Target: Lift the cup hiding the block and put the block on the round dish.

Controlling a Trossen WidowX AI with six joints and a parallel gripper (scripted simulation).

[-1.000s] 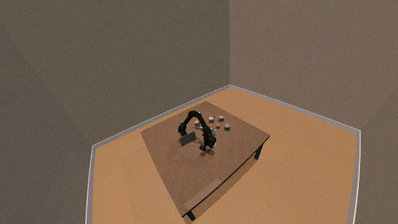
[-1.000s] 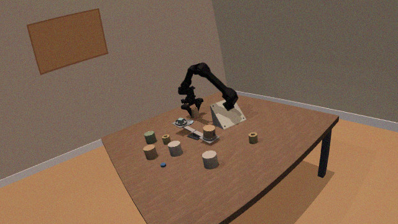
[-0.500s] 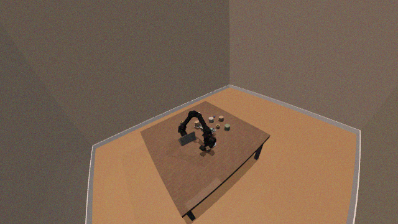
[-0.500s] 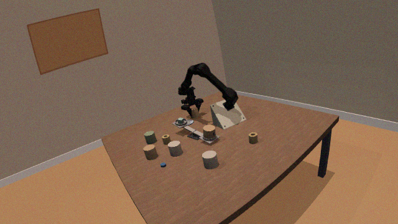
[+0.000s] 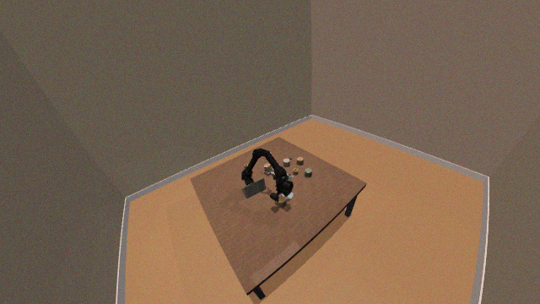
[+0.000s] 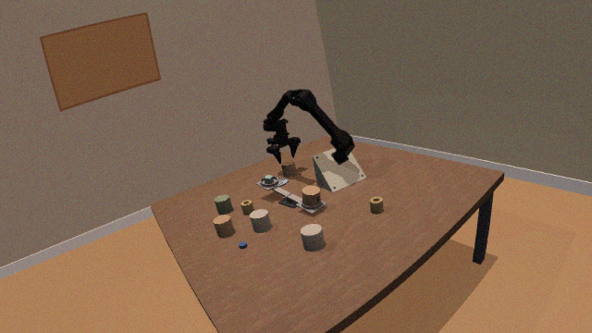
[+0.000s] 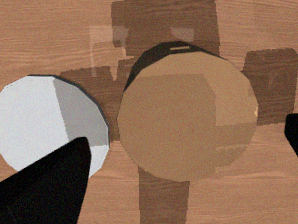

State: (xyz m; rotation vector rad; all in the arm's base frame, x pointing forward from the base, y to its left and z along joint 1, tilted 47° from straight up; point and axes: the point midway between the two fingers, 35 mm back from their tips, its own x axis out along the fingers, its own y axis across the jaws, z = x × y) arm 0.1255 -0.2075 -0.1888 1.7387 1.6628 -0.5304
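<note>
Right now my gripper tip is 20 cm short of the green block, 16 cm to the right of it and 1 cm below it. Round my gripper tip: round dish 10 cm ahead, 4 cm to the left, 8 cm below; balance 18 cm ahead, 29 cm to the left, 6 cm below; balance beam 18 cm ahead, 29 cm to the left, 4 cm below.
</note>
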